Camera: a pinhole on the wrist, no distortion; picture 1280 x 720 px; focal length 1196.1 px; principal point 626.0 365.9 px. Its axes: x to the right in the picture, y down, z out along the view. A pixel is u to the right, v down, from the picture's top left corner.
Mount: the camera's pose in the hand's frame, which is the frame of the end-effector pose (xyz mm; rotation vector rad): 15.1 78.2 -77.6 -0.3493 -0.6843 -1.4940
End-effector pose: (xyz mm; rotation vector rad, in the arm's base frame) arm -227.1 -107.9 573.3 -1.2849 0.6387 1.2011
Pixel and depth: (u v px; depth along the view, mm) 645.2 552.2 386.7
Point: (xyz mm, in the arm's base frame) -572.9 66.4 516.0
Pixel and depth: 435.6 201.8 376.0
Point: -622.4 -37.0 578.0
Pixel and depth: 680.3 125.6 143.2
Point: -392.8 -114.9 559.6
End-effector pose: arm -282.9 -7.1 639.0 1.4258 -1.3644 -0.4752
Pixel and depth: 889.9 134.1 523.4
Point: -790.9 78.6 686.1
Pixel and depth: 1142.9 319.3 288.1
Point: -554.7 -8.0 669.7
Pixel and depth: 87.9 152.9 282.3
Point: -512.2 118.1 886.8
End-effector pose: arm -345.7 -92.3 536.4 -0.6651 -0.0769 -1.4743
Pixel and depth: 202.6 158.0 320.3
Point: 5.7 17.2 435.7
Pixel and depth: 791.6 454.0 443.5
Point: 35.0 73.9 658.1
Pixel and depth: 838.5 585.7 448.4
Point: 42.3 44.1 701.6
